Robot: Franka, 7 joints.
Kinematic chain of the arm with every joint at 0, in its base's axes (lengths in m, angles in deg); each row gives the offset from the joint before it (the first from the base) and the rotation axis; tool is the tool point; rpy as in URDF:
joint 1: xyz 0 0 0.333 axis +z
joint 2: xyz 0 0 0 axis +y
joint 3: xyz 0 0 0.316 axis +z
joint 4: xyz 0.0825 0 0 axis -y
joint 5: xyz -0.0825 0 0.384 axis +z
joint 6: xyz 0 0 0 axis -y
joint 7: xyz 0.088 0 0 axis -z
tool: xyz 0 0 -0.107 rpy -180 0 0
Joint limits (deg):
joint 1: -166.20..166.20
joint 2: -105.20..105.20
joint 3: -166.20..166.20
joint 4: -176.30..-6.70
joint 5: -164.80..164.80
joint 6: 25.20..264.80
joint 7: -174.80..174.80
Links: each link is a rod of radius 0.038 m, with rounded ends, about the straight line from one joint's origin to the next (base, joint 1, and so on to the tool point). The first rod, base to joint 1, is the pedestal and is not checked.
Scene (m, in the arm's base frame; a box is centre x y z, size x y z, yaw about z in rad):
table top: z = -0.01
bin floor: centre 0.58 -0.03 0 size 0.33 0.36 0.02 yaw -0.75
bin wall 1: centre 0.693 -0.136 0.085 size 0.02 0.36 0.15 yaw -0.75
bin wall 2: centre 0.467 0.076 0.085 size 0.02 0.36 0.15 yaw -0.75
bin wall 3: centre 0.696 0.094 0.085 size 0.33 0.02 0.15 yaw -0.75
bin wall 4: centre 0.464 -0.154 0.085 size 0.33 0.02 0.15 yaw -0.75
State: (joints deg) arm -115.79 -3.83 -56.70 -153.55 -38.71 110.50 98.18
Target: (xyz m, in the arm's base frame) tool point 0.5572 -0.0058 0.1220
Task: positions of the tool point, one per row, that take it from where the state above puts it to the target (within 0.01 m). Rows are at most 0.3 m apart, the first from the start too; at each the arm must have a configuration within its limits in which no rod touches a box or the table.
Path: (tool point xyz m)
1: -0.3264 -0.1934 0.2353
2: -0.2059 -0.3627 0.2432
3: 0.0030 -0.4529 0.2457
4: 0.2464 -0.4208 0.2470
5: 0.4530 -0.2602 0.2533
6: 0.5572 -0.0058 0.2714
7: 0.5626 -0.0078 0.1985
8: 0.5572 -0.0058 0.1219

